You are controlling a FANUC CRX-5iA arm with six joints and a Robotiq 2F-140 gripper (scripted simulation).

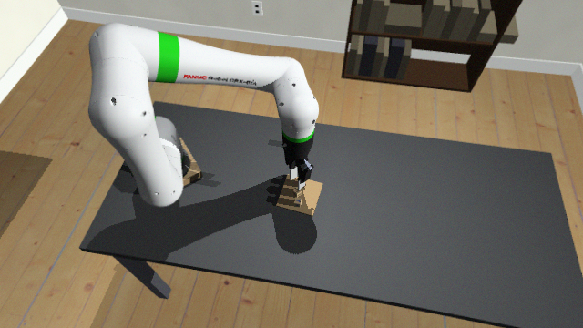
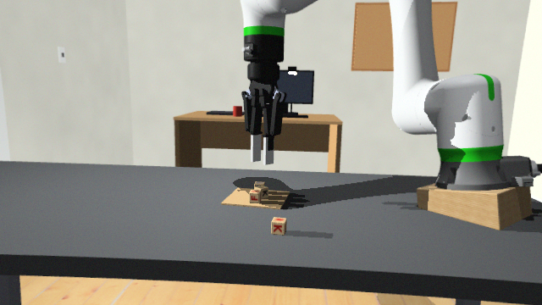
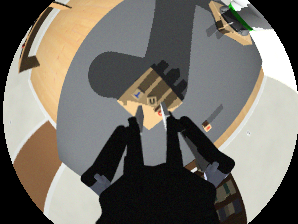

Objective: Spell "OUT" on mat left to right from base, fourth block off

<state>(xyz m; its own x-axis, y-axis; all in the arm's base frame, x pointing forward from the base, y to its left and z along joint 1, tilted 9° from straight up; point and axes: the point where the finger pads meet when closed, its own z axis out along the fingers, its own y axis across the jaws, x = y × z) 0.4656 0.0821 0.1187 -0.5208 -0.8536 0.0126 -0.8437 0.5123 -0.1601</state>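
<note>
My gripper is now 1 cm short of the tan mat and 12 cm above it.
</note>
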